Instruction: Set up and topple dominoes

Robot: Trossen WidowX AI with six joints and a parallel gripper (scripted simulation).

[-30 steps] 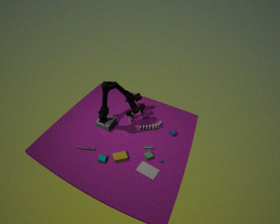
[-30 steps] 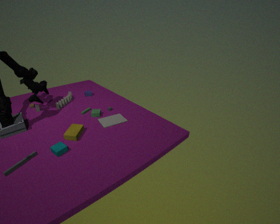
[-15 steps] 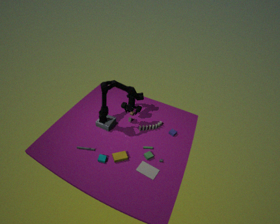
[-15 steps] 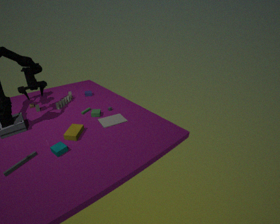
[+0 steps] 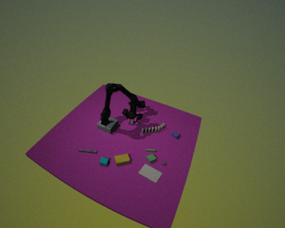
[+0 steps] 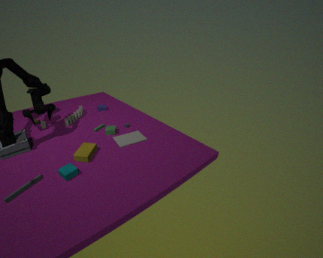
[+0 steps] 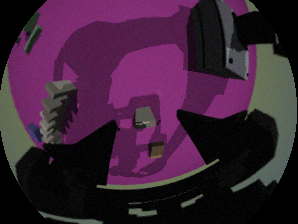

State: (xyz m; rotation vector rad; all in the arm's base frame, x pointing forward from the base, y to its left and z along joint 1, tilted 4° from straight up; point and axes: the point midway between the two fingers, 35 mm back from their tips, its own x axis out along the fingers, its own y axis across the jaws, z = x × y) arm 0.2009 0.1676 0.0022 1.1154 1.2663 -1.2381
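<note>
Right now the brown piece is 20 mm behind my gripper tip, 120 mm to the left of it and 30 mm below it. Also, from my gripper tip: blue block: 440 mm ahead, 40 mm to the left, 30 mm below; then yellow block: 110 mm ahead, 430 mm to the right, 20 mm below; then green stick: 280 mm ahead, 230 mm to the right, 30 mm below.
</note>
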